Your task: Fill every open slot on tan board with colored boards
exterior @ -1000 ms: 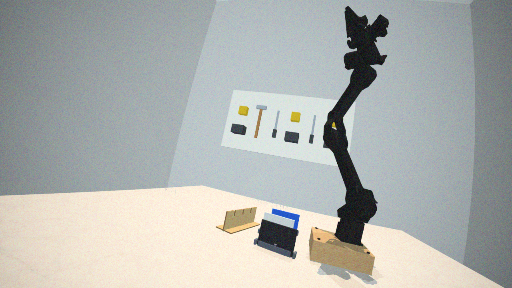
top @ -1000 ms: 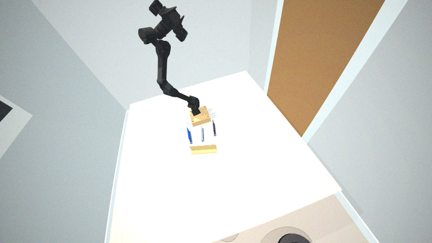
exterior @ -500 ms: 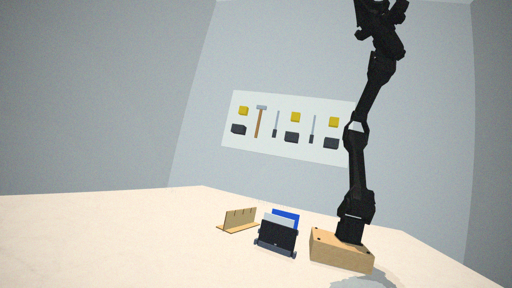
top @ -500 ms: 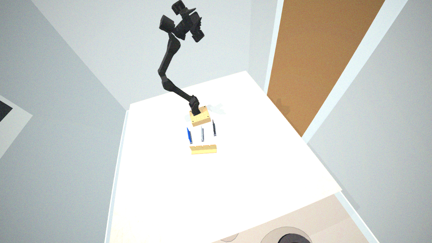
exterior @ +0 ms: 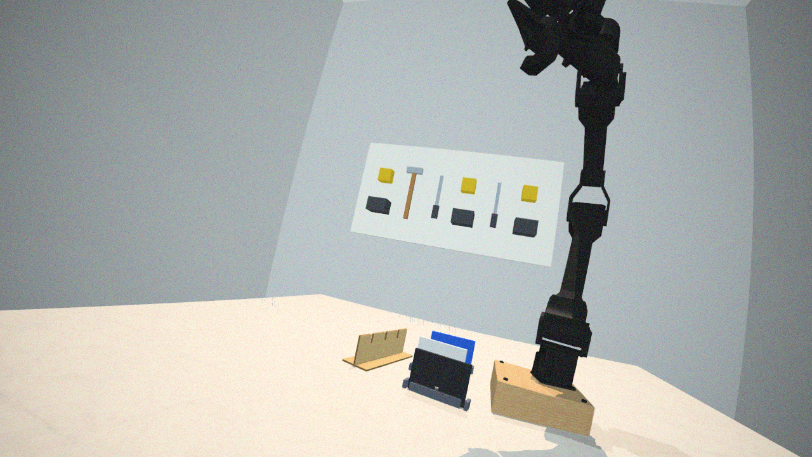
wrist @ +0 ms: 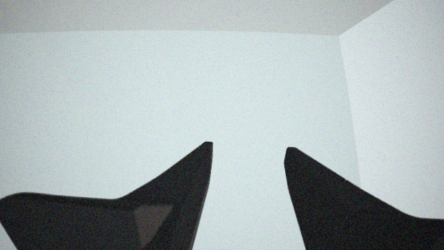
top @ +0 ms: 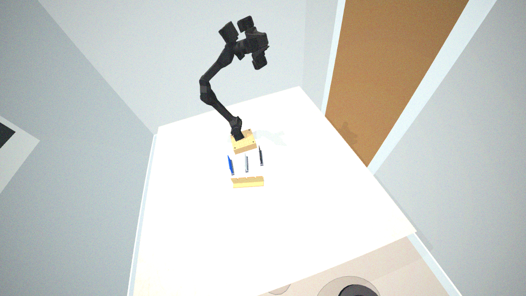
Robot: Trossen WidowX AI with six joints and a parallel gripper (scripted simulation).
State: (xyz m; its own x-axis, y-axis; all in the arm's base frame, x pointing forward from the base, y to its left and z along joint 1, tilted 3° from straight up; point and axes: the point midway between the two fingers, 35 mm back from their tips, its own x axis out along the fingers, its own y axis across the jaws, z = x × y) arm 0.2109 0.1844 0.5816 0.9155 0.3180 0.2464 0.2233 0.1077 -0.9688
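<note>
The blue board is 3 cm behind my gripper tip, 32 cm to the right of it and 62 cm below it. From my gripper tip the other things lie so: tan board (12 cm ahead, 27 cm to the right, 63 cm below); then black board (13 cm to the right, 62 cm below).
</note>
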